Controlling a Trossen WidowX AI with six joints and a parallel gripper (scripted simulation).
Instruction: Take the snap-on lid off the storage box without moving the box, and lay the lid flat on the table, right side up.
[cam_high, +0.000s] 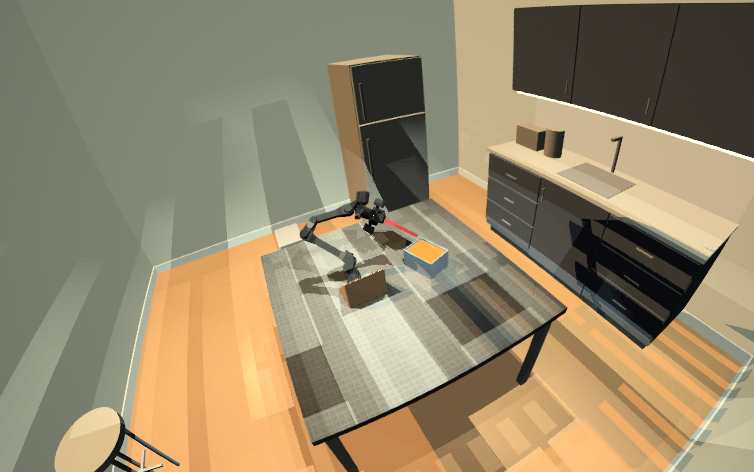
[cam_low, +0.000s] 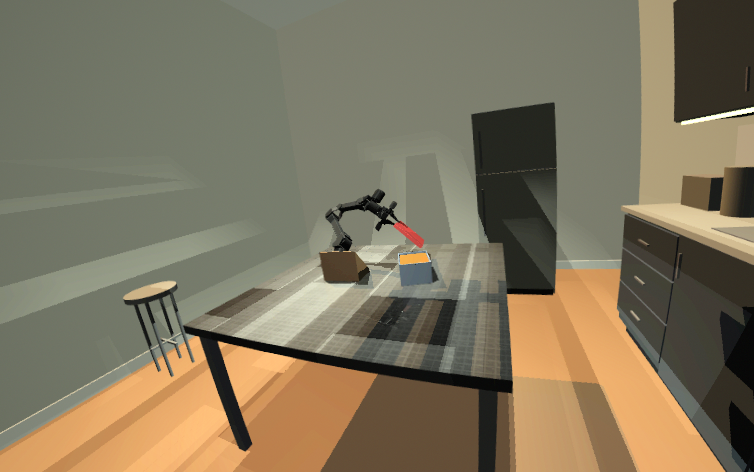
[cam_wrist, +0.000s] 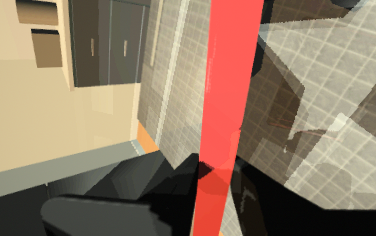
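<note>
The lid lies 60 mm ahead of my gripper tip and 60 mm below it. From my gripper tip the other things lie so: storage box: 130 mm ahead, 220 mm to the right, 180 mm below.
</note>
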